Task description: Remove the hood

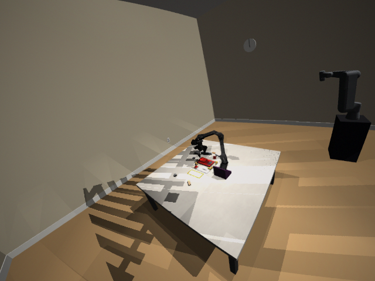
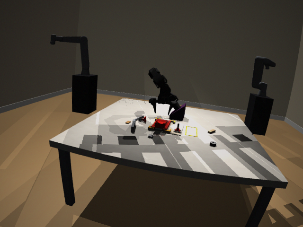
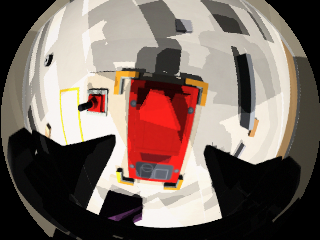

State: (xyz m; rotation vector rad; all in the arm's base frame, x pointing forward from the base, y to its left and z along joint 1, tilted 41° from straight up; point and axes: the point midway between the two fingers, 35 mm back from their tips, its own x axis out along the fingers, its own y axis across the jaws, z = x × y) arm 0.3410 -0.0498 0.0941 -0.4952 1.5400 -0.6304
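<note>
Now: gripper tip 60 mm above the red hood. Round my gripper tip: grey bar: 180 mm to the right, 90 mm below, 80 mm ahead; black ring: 360 mm to the left, 170 mm ahead, 90 mm below; brown block: 380 mm to the left, 100 mm below, 70 mm behind.
</note>
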